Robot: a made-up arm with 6 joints. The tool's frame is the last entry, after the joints. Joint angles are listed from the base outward. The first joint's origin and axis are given. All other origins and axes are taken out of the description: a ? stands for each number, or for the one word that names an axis. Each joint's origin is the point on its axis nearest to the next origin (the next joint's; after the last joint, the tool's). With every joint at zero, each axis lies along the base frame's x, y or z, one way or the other. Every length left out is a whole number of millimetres.
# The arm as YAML. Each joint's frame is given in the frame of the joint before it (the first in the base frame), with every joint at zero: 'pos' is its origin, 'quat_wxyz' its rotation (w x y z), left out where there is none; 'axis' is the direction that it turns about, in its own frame. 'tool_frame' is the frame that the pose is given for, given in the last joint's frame.
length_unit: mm
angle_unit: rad
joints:
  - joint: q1
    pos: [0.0, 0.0, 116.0]
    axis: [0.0, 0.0, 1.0]
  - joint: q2
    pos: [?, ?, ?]
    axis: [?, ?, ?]
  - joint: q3
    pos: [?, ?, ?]
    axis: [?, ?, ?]
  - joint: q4
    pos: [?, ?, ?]
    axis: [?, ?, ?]
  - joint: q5
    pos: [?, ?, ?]
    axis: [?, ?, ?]
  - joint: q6
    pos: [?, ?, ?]
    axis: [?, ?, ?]
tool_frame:
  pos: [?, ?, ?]
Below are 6 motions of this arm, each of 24 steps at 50 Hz.
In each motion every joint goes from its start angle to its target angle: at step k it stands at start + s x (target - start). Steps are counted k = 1, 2, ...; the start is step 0. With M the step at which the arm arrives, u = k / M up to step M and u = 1 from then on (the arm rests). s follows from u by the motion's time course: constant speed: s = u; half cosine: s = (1 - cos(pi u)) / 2; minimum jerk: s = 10 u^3 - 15 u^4 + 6 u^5.
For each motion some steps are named. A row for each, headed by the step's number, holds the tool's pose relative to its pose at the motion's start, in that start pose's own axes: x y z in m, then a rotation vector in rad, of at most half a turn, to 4 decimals.
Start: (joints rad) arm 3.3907 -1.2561 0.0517 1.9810 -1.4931 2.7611
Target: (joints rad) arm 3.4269 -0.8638 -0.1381 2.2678 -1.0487 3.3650
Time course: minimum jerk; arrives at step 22
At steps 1, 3, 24:
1: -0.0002 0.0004 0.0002 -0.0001 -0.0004 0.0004
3: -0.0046 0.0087 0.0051 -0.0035 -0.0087 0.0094
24: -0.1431 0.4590 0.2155 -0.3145 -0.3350 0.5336

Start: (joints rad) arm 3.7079 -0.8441 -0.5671 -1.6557 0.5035 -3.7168
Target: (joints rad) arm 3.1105 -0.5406 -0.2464 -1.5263 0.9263 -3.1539
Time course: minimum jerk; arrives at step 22
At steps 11, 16, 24:
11: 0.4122 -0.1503 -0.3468 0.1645 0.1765 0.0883
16: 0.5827 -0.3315 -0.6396 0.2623 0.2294 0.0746
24: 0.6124 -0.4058 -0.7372 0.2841 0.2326 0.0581

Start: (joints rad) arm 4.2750 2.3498 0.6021 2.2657 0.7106 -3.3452
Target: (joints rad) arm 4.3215 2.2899 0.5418 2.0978 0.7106 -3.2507
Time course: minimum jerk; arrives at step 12
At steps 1, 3, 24:
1: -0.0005 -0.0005 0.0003 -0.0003 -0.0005 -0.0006
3: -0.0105 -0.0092 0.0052 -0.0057 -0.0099 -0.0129
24: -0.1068 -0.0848 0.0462 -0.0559 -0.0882 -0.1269

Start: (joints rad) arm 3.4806 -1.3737 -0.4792 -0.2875 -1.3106 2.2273
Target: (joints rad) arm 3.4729 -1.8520 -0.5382 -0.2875 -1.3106 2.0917
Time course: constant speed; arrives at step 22
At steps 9, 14, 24:
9: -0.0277 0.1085 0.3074 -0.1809 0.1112 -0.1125
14: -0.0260 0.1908 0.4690 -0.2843 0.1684 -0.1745
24: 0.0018 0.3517 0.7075 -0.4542 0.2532 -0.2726

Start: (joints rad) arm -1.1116 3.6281 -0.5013 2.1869 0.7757 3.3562
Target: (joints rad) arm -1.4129 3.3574 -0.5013 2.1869 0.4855 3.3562
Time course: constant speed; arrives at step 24
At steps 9, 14, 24:
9: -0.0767 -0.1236 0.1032 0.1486 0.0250 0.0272
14: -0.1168 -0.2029 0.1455 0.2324 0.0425 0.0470
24: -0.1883 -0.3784 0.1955 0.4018 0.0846 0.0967

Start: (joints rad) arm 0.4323 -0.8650 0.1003 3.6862 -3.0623 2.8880
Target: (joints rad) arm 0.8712 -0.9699 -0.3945 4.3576 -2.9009 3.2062
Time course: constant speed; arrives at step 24
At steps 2, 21, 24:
2: 0.0527 -0.0006 -0.0037 0.0148 -0.0679 -0.0553
21: 0.5660 -0.0854 0.0892 0.1329 -0.7200 -0.5264
24: 0.6428 -0.1100 0.1270 0.1510 -0.8201 -0.5917

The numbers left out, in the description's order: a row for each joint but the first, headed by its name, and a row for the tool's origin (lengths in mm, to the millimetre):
q2: xyz 0.0 30.0 0.0, axis 0.0 1.0 0.0
q3: xyz 0.0 0.0 869.0, axis 0.0 1.0 0.0
q4: xyz 0.0 0.0 752.0, axis 0.0 0.0 1.0
q5: xyz 0.0 0.0 0.0, axis 0.0 1.0 0.0
q6: xyz 0.0 0.0 156.0, axis 0.0 0.0 1.0
tool: xyz 0.0 0.0 0.0

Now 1 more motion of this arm.
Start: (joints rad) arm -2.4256 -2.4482 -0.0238 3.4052 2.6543 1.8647
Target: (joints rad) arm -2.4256 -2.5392 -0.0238 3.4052 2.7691 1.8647
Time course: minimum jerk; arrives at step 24
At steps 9, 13, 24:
9: -0.0017 0.0276 0.0181 0.0551 -0.0106 0.0030
13: -0.0037 0.0575 0.0385 0.1156 -0.0221 0.0060
24: -0.0067 0.0982 0.0677 0.2002 -0.0380 0.0099

